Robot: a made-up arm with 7 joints. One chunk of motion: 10 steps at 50 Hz.
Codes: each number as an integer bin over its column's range. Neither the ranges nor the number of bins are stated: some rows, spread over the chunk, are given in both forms.
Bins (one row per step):
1: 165 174 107 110 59 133
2: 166 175 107 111 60 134
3: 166 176 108 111 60 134
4: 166 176 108 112 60 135
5: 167 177 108 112 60 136
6: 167 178 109 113 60 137
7: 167 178 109 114 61 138
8: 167 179 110 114 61 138
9: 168 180 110 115 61 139
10: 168 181 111 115 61 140
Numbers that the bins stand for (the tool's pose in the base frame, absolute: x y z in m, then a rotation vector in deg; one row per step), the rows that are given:
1: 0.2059 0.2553 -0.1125 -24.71 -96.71 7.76
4: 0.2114 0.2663 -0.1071 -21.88 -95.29 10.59
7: 0.2169 0.2773 -0.1016 -19.06 -93.88 14.82
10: 0.2224 0.2937 -0.0906 -17.65 -93.88 17.65
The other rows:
2: 0.2114 0.2608 -0.1125 -23.29 -95.29 9.18
3: 0.2114 0.2663 -0.1071 -23.29 -95.29 9.18
5: 0.2169 0.2718 -0.1071 -21.88 -95.29 12.00
6: 0.2169 0.2773 -0.1016 -20.47 -95.29 13.41
8: 0.2169 0.2827 -0.0961 -19.06 -93.88 14.82
9: 0.2224 0.2882 -0.0961 -17.65 -93.88 16.24

